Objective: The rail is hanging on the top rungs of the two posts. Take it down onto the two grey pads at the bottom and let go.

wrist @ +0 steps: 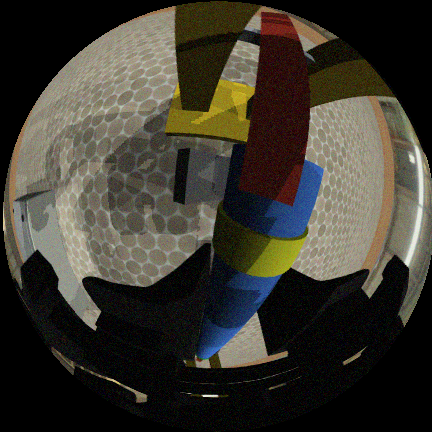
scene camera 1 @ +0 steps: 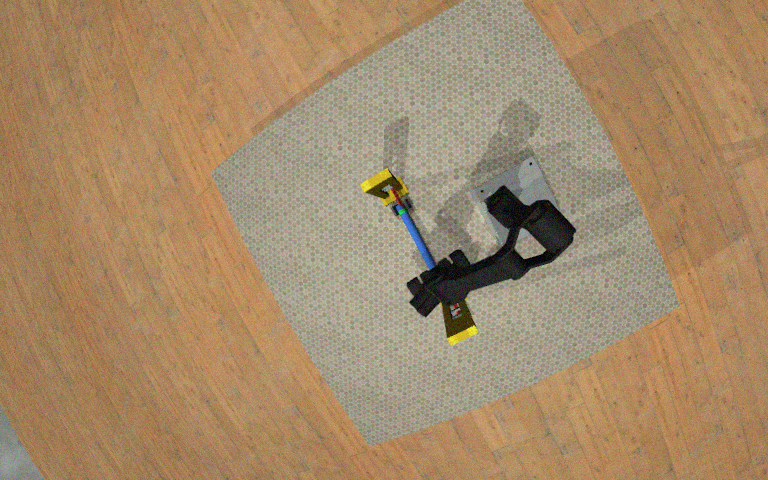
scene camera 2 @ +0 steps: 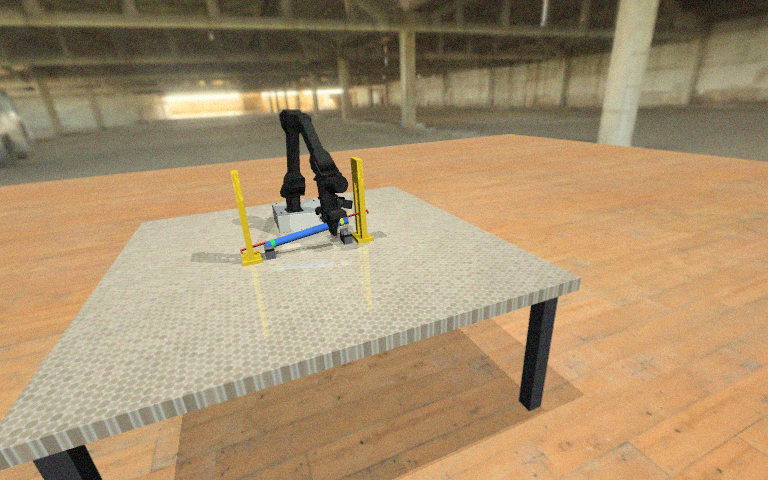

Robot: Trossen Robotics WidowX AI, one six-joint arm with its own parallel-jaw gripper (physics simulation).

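Where they show: gripper, between the fingertips: (scene camera 2: pixel 334 235); arm's base, origin of its link: (scene camera 1: pixel 498 203) (scene camera 2: pixel 294 210).
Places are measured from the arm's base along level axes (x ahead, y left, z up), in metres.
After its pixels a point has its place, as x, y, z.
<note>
The blue rail (scene camera 1: pixel 416 237) @[0.258, -0.051, -0.005] (scene camera 2: pixel 300 233) @[0.268, -0.046, -0.008] (wrist: pixel 237 297) @[0.264, 0.087, 0.015] slopes between the two yellow posts. Its green-banded end is low, at or just above one dark grey pad (scene camera 2: pixel 270 254) @[0.279, -0.159, -0.057] by the left post (scene camera 2: pixel 244 217) @[0.279, -0.217, 0.086] in scene camera 2; contact is unclear. Its yellow-banded end is higher, above and apart from the other pad (scene camera 2: pixel 346 236) @[0.294, 0.114, -0.046] (wrist: pixel 200 175) @[0.256, 0.122, -0.038] by the right post (scene camera 2: pixel 359 192) @[0.309, 0.171, 0.112]. A red pin sticks out at each end, reaching into the posts. My gripper (scene camera 2: pixel 335 229) @[0.274, 0.074, -0.039] (wrist: pixel 227 249) @[0.274, 0.074, -0.039] is shut on the rail close to the yellow band. The arm hides this grip in scene camera 1.
The arm's grey base plate (scene camera 1: pixel 523 175) @[-0.108, -0.027, 0.000] (scene camera 2: pixel 286 220) @[0.042, -0.045, -0.024] stands behind the rail in scene camera 2. The posts rise on both sides of the arm, the right one close beside the gripper. The tiled table (scene camera 1: pixel 317 226) @[0.528, -0.271, -0.075] (scene camera 2: pixel 198 316) @[0.537, -0.390, -0.074] carries everything.
</note>
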